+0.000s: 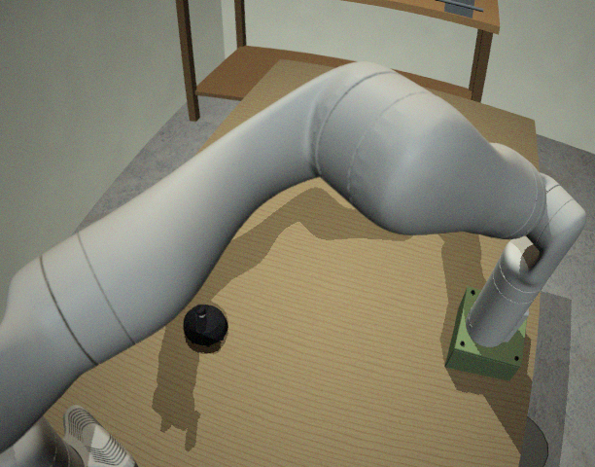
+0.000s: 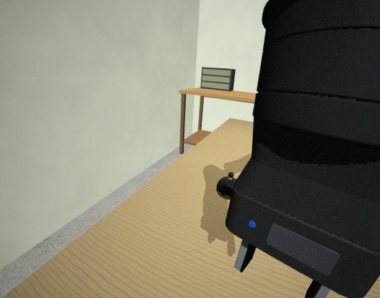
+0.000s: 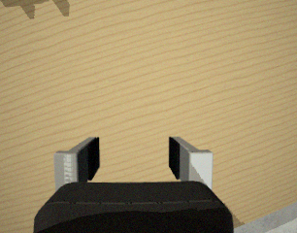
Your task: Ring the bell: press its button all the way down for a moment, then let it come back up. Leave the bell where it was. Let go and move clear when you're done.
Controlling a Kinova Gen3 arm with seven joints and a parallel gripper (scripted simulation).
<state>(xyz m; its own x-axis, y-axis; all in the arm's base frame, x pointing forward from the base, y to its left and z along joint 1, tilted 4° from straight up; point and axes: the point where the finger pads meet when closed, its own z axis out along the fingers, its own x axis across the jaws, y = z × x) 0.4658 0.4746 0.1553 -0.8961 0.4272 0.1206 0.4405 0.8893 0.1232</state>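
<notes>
Now: the button 43 cm to the right of my hand, 18 cm below it and 6 cm ahead of it. The rest, counted from my hand: bell 43 cm to the right, 20 cm below, 6 cm ahead.
</notes>
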